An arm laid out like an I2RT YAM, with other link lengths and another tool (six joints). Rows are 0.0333 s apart.
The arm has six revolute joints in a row. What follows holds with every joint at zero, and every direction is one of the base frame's. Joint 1 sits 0.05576 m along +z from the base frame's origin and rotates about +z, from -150 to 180 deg. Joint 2 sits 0.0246 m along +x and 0.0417 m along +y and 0.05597 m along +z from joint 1 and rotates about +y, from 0 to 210 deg. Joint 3 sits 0.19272 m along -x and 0.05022 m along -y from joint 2 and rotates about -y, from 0 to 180 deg. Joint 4 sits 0.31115 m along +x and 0.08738 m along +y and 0.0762 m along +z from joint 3 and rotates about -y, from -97 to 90 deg. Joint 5 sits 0.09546 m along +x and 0.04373 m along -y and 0.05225 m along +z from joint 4 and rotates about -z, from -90 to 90 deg. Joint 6 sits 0.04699 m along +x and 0.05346 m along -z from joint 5 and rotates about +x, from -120 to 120 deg. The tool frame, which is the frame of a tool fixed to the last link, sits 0.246 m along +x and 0.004 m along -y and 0.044 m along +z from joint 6; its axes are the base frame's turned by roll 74.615, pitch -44.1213 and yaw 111.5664 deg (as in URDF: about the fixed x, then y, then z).
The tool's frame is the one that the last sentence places.
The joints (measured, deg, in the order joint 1, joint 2, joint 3, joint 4, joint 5, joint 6), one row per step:
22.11 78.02 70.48 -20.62 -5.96 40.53
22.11 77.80 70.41 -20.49 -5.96 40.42
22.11 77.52 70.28 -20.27 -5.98 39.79
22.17 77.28 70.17 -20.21 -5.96 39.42
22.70 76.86 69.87 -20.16 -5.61 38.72
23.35 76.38 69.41 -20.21 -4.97 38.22
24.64 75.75 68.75 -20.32 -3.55 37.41
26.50 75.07 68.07 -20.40 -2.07 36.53
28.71 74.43 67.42 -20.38 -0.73 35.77
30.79 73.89 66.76 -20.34 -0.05 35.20
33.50 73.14 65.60 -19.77 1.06 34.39
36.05 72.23 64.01 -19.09 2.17 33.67
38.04 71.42 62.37 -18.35 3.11 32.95
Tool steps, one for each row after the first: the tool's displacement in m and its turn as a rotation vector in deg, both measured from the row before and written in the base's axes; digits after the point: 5 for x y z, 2 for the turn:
-0.00005 0.00005 0.00249 0.02 -0.31 0.05
-0.00006 0.00045 0.00327 -0.34 -0.61 0.31
-0.00060 0.00061 0.00193 -0.23 -0.34 0.21
-0.00289 0.00388 0.00178 -0.63 -0.52 0.54
-0.00355 0.00334 -0.00019 -0.67 -0.30 0.31
-0.00600 0.00604 -0.00107 -1.28 -0.48 0.40
-0.00903 0.01138 -0.00048 -1.33 -0.60 0.95
-0.01119 0.01528 0.00003 -1.13 -0.62 1.37
-0.01217 0.01660 -0.00126 -0.75 -0.34 1.74
-0.01548 0.02033 -0.00136 -0.96 -0.78 2.10
-0.01581 0.01762 -0.00406 -0.96 -0.64 1.89
-0.01292 0.01276 -0.00543 -0.93 -0.55 1.49

